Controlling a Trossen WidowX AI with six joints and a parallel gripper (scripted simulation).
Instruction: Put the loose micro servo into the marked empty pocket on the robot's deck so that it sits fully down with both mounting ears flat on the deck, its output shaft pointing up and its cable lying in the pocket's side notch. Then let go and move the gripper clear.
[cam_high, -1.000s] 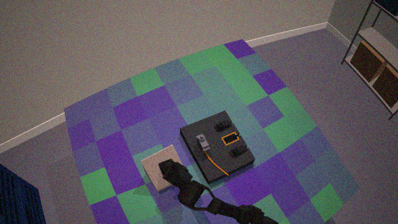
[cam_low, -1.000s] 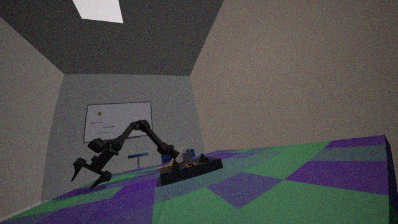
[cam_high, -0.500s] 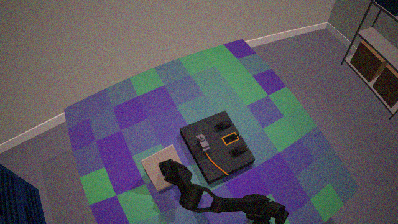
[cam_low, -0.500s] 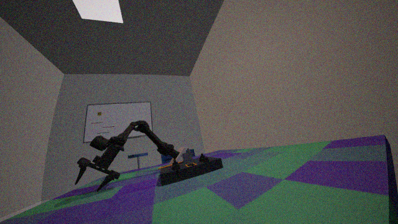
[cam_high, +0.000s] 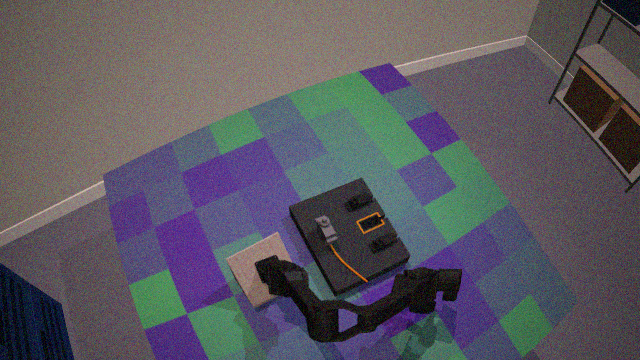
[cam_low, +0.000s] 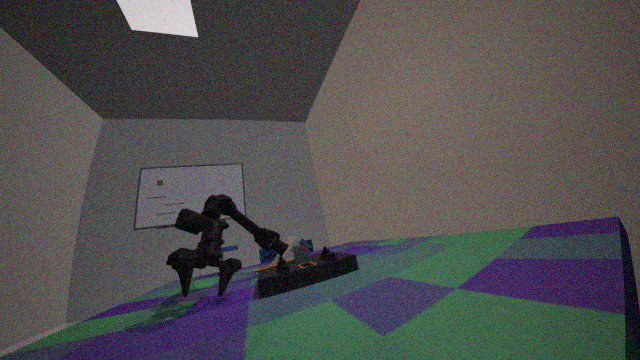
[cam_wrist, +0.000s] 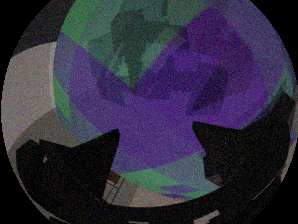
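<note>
The robot deck is 150 mm behind my gripper tip, 290 mm to the left of it and 10 mm below it.
</note>
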